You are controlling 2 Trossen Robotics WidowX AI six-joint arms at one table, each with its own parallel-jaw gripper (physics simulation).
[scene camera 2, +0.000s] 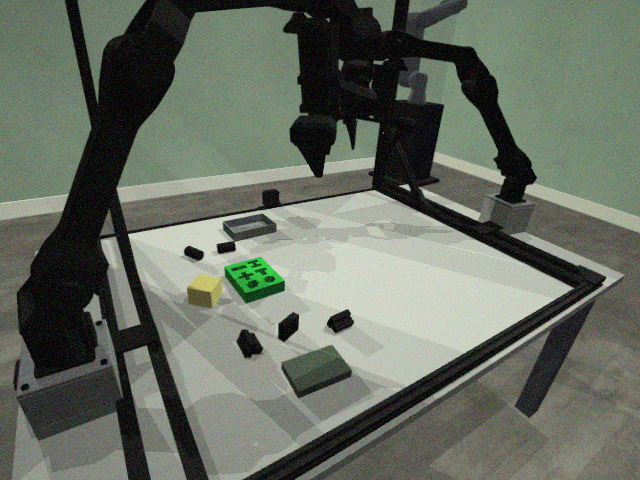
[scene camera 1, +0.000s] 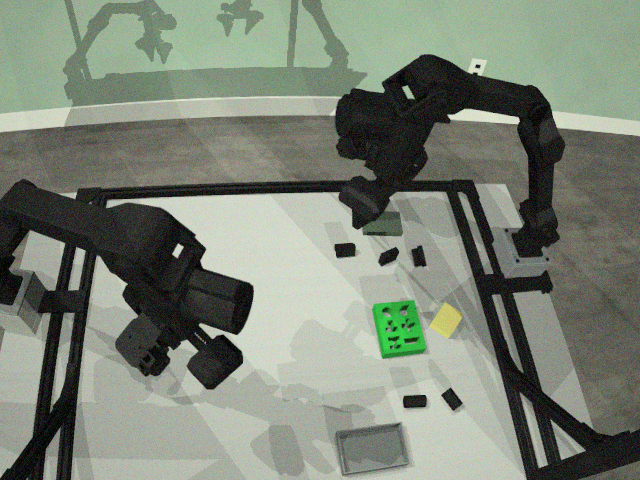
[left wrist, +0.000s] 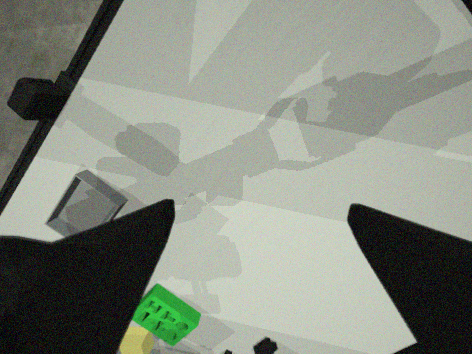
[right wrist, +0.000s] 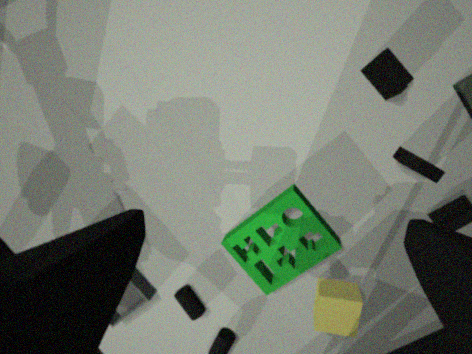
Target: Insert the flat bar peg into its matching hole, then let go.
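Note:
The flat bar peg point(scene camera 1: 388, 256) point(scene camera 2: 288, 326) point(right wrist: 418, 164), a thin black block, stands on the table among other black pegs, apart from the green hole board point(scene camera 1: 378, 330) point(scene camera 2: 254, 279) point(left wrist: 167, 315) point(right wrist: 300, 235). The board's straight slot point(scene camera 1: 411, 340) point(scene camera 2: 238, 268) point(right wrist: 264, 272) is empty. My left gripper point(scene camera 1: 178, 361) point(left wrist: 260, 209) is open and empty, high above the table and away from the board. My right gripper point(right wrist: 274, 227) is open and empty, high over the table; the board and peg show below it in the right wrist view. The peg does not clearly show in the left wrist view.
A yellow block point(scene camera 1: 445, 320) point(scene camera 2: 204, 290) point(right wrist: 338, 307) sits beside the board. Black pegs point(scene camera 1: 344, 250) point(scene camera 1: 418, 256) flank the bar peg; two more point(scene camera 1: 414, 400) point(scene camera 1: 451, 398) lie near the grey tray point(scene camera 1: 373, 470). A grey-green slab point(scene camera 2: 316, 369) lies near the pegs. Black rails frame the table.

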